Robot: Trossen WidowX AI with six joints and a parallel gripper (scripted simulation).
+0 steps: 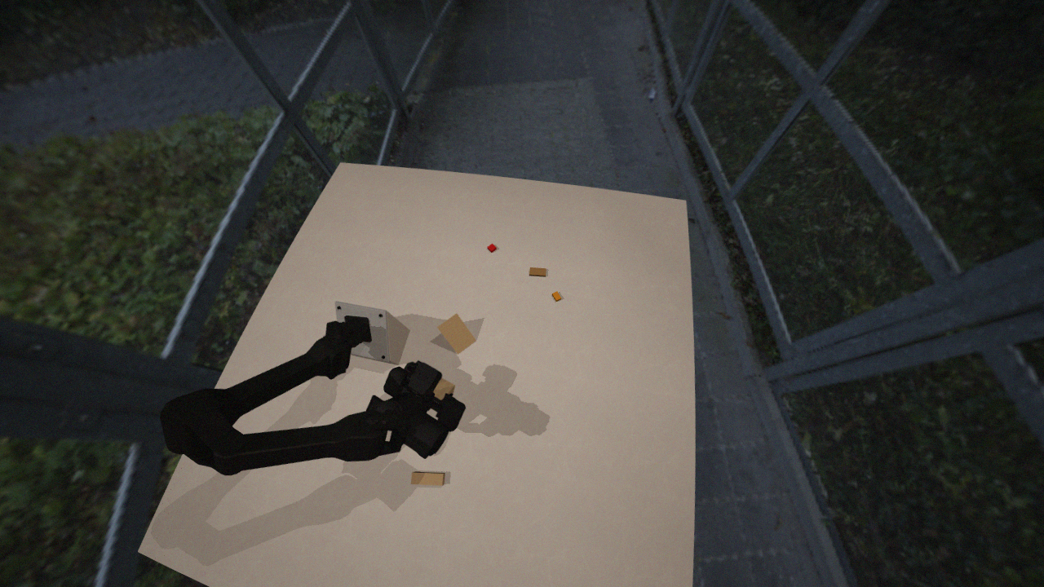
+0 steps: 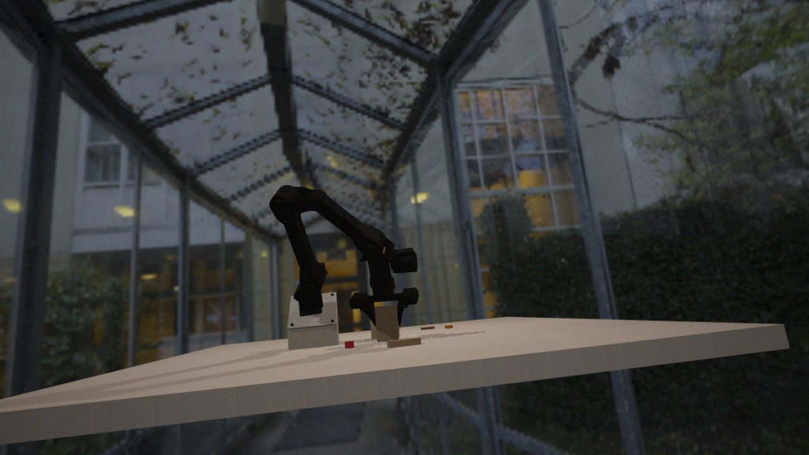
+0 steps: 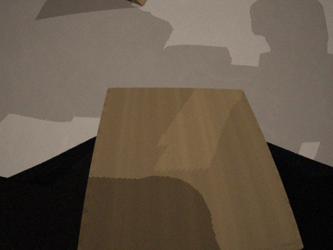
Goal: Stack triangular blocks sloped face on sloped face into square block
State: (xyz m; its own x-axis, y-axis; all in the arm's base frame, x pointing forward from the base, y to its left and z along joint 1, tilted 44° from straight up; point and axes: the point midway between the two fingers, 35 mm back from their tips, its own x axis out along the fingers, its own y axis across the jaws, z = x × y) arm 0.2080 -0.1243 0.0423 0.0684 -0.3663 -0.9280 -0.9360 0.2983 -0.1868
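Now: the red cube 12 cm behind my gripper tip, 10 cm to the right of it and 3 cm below it. The rest, counted from my gripper tip: small brown block: 37 cm to the left, 20 cm ahead, 4 cm below; orange piece: 29 cm to the left, 26 cm ahead, 3 cm below; flat wooden piece: 20 cm to the right, 3 cm below.
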